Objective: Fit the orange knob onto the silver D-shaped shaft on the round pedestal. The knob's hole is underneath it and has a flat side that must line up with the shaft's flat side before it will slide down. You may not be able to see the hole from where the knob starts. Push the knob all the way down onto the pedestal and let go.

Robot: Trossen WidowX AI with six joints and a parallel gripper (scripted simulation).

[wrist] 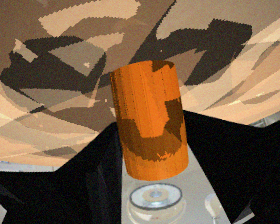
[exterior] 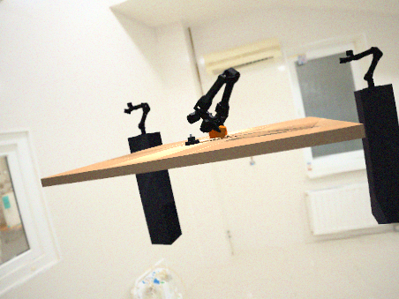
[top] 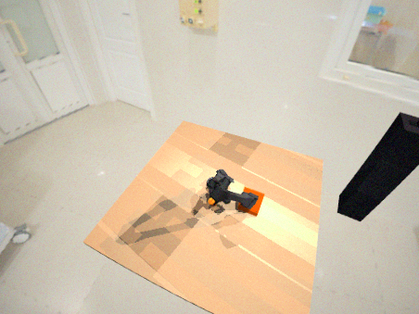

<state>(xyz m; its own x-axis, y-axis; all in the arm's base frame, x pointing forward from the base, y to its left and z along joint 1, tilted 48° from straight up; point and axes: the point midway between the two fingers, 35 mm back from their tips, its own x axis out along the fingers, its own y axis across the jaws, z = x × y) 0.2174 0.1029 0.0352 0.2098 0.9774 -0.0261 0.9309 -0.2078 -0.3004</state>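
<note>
The orange knob lies 10 mm above my gripper tip. From my gripper tip the other things lie so: dark round pedestal 80 mm ahead, 170 mm to the right.
</note>
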